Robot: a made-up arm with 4 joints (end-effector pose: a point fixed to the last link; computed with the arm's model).
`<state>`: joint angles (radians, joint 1 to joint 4).
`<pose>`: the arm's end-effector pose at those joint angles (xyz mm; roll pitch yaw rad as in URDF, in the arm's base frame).
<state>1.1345 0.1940 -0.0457 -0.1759</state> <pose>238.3 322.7 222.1 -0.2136 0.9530 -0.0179</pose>
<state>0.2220 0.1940 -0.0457 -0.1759</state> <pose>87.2 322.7 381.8 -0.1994 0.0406 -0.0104</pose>
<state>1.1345 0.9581 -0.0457 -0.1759</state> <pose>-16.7 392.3 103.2 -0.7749 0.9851 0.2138</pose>
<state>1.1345 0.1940 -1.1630 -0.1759</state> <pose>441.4 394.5 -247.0 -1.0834 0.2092 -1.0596</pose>
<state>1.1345 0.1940 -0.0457 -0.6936</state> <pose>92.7 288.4 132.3 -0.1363 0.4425 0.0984</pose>
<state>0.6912 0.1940 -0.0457 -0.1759</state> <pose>183.5 322.7 317.1 -0.2048 0.5098 -0.0119</pose>
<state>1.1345 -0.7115 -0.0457 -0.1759</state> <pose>384.2 23.2 290.1 0.4575 1.0118 -0.2835</pose>
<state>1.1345 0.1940 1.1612 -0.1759</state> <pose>269.9 -200.5 397.4 1.0256 0.3644 1.3949</pose>
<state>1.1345 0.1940 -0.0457 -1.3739</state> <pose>3.8 248.6 -73.0 -0.1265 -0.2323 0.1863</pose>
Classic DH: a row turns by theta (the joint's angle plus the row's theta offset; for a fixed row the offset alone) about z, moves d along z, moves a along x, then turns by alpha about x. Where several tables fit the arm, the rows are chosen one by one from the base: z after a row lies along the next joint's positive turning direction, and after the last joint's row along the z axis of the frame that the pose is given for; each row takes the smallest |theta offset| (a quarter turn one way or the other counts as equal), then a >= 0, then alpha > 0; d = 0 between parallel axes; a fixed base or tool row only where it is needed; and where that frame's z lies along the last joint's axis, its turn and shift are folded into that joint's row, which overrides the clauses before.
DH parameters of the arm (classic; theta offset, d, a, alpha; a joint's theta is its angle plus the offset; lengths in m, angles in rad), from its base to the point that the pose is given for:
base (fixed): 0 0.148 0 -1.5708
joint 1: -1.5708 0.0074 0.02 1.5708
joint 2: -1.5708 -0.3476 0.1066 -1.5708
joint 3: 1.5708 0.2346 0.0064 -1.5708
joint 4: 0 0.3574 -0.3233 1.5708
tool (fixed): 0 0.1074 0 0

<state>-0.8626 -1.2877 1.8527 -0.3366</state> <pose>383.9 -359.9 -52.6 -1.5231 -0.4410 -3.0709</pose>
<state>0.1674 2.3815 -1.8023 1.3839</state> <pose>635.7 574.9 -192.7 -0.0113 -0.9830 -1.3943</pose>
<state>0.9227 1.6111 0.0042 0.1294</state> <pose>-167.5 379.9 -36.2 -1.7800 0.9107 -0.2121</pose>
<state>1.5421 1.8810 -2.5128 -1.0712</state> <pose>281.6 86.7 -598.4 -2.4808 -0.3977 1.5824</pose>
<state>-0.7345 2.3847 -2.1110 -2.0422</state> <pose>243.9 184.2 809.7 1.3787 0.5499 0.3957</pose>
